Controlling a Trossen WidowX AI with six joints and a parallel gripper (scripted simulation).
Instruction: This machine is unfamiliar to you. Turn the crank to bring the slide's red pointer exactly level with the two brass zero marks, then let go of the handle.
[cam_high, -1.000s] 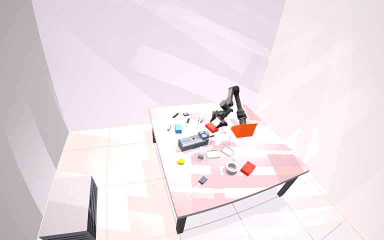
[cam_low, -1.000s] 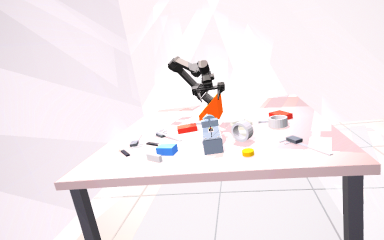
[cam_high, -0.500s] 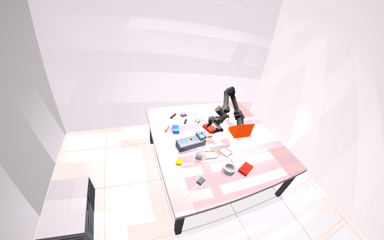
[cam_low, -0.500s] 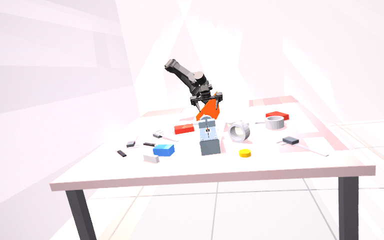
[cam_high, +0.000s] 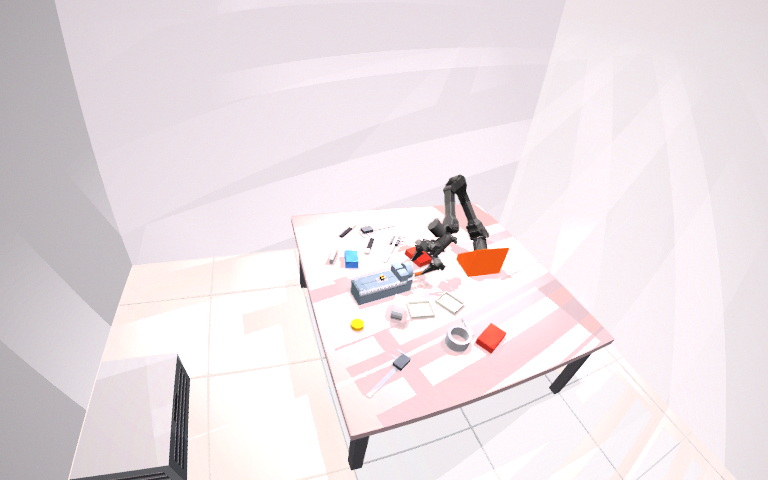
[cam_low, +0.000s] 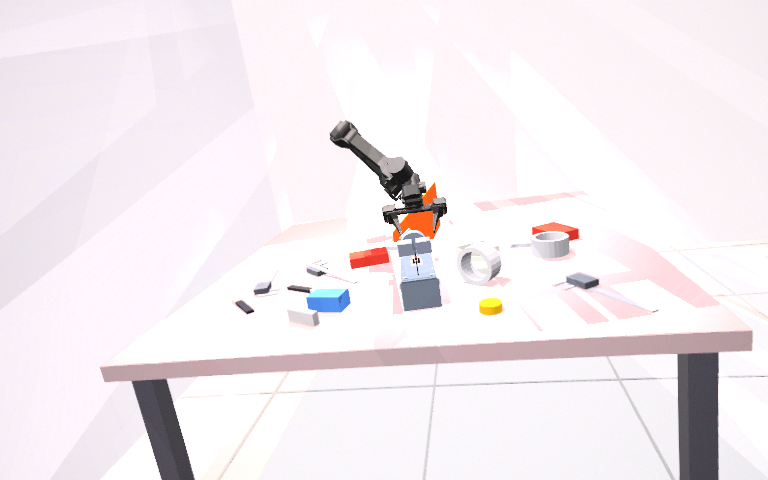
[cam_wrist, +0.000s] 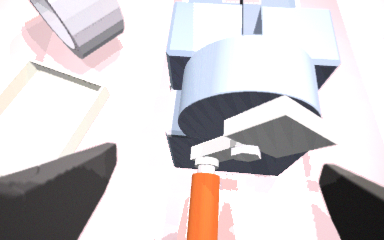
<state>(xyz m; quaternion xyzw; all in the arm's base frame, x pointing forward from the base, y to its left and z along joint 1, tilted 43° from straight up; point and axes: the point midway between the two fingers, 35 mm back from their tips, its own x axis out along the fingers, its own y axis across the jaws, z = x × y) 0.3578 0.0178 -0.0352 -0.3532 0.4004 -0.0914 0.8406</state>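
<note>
My gripper tip is now 4 cm above the orange handle and 2 cm past it. Round my gripper tip: red pointer 16 cm ahead, 2 cm below, 1 cm to the left; yellow disc 32 cm ahead, 18 cm to the left, 10 cm below; blue block 23 cm ahead, 22 cm to the right, 8 cm below.
</note>
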